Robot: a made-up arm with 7 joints. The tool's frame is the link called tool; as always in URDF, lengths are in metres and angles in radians.
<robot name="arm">
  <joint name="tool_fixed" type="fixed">
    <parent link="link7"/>
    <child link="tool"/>
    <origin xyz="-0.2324 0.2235 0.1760" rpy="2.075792 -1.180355 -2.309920"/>
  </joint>
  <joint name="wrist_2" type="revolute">
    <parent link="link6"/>
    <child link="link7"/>
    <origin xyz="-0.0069 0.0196 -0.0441" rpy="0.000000 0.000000 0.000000"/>
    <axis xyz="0 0 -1"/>
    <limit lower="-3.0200" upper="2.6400"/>
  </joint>
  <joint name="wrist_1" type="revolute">
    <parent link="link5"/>
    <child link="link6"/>
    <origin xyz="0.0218 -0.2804 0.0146" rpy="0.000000 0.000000 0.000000"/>
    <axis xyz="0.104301 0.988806 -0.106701"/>
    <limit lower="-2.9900" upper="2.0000"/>
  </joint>
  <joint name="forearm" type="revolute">
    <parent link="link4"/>
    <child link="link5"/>
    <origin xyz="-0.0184 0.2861 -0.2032" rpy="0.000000 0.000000 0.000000"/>
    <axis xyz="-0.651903 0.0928 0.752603"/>
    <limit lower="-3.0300" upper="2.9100"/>
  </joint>
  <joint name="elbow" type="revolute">
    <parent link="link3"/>
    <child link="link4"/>
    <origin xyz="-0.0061 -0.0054 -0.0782" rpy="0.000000 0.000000 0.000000"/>
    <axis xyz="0 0 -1"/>
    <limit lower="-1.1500" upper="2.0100"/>
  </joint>
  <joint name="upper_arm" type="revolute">
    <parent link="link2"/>
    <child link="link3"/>
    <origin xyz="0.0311 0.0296 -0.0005" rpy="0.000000 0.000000 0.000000"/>
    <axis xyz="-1 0 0"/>
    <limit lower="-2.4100" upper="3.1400"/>
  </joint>
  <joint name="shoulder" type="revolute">
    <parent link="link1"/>
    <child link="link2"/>
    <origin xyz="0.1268 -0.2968 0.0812" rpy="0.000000 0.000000 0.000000"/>
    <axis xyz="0 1 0"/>
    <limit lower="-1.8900" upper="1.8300"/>
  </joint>
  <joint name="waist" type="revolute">
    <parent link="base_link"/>
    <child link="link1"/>
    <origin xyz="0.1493 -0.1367 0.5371" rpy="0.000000 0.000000 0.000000"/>
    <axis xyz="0 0 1"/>
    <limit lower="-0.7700" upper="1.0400"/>
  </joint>
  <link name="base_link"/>
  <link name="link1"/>
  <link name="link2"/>
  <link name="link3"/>
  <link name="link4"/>
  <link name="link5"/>
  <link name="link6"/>
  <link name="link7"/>
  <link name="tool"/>
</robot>
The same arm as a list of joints. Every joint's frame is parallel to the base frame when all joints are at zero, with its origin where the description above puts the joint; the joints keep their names.
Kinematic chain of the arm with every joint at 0, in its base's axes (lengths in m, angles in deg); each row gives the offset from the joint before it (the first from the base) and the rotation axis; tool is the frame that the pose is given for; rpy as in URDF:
waist: xyz 0.1493 -0.1367 0.5371 axis +z
shoulder: xyz 0.1268 -0.2968 0.0812 axis +y
upper_arm: xyz 0.0311 0.0296 -0.0005 axis -x
elbow: xyz -0.0061 -0.0054 -0.0782 axis -z
forearm: xyz -0.0184 0.2861 -0.2032 axis -0.651903 0.0928 0.752603
wrist_1: xyz 0.0218 -0.2804 0.0146 axis 0.104301 0.988806 -0.106701
wrist_2: xyz -0.0069 0.0196 -0.0441 axis -z
tool: xyz -0.2324 0.2235 0.176 rpy 118.93 -67.63 -132.35
Joint limits (deg, base to tool): -44.12..59.59 -108.29..104.85 -138.08..179.91 -65.89..115.16 -173.61..166.73 -171.31..114.59 -173.03..151.26

